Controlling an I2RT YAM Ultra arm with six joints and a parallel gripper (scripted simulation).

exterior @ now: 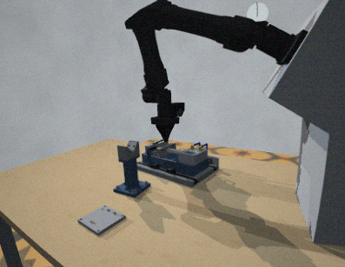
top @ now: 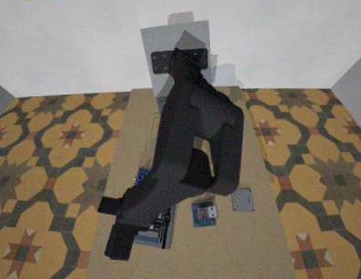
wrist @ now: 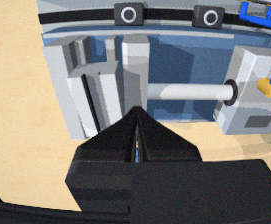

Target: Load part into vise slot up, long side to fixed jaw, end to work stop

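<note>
Right now my hand is 30 mm short of the part, 20 mm above it and 10 mm to the left of it. The rest, counted from my hand: air cylinder rod 50 mm behind, 40 mm below, 10 mm to the left; then moving jaw 40 mm below; then work stop 40 mm to the left, 40 mm ahead, 30 mm below.
</note>
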